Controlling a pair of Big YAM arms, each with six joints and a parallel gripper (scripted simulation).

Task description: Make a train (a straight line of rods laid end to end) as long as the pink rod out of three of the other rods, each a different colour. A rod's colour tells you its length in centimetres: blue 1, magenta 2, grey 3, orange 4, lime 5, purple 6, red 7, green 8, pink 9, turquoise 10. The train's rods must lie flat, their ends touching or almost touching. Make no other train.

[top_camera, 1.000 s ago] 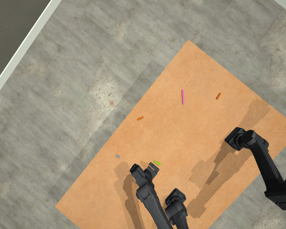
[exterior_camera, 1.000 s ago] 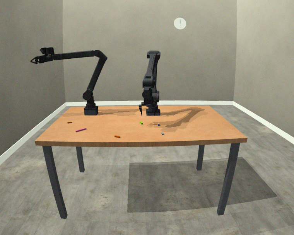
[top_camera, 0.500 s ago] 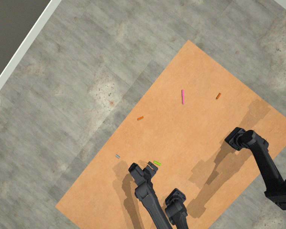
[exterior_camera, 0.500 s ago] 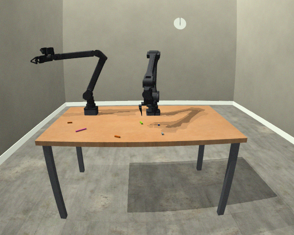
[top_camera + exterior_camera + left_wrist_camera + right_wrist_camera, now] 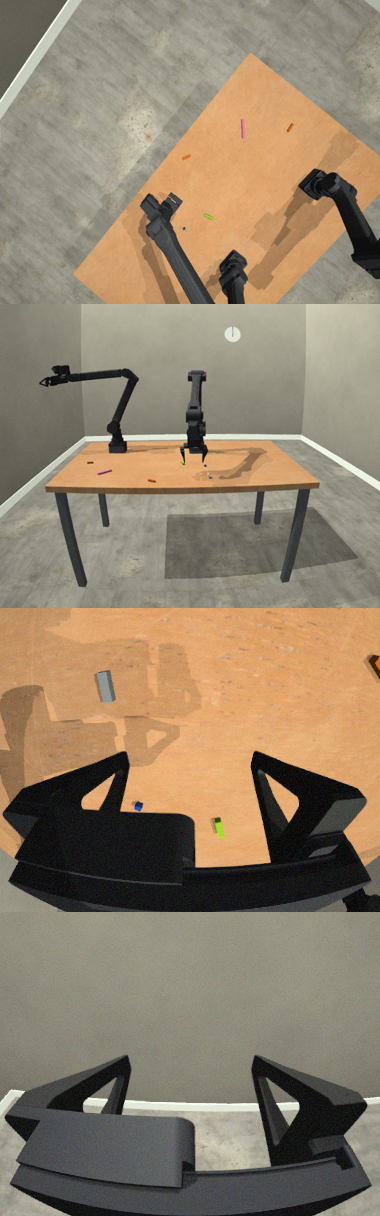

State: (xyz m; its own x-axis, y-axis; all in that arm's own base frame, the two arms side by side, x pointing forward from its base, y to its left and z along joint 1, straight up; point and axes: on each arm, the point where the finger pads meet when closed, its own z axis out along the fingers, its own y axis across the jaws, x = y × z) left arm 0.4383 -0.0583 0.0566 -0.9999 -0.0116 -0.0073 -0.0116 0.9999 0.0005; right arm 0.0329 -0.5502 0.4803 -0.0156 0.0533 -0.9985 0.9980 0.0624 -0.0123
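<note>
The blue rod lies 14 cm behind my left hand, 7 cm to the left of it and 8 cm below it. Round my left hand: pink rod 2 cm behind, 50 cm to the right, 8 cm below; lime rod 19 cm behind, 7 cm to the right, 8 cm below; grey rod 3 cm ahead, 9 cm to the left, 8 cm below.
</note>
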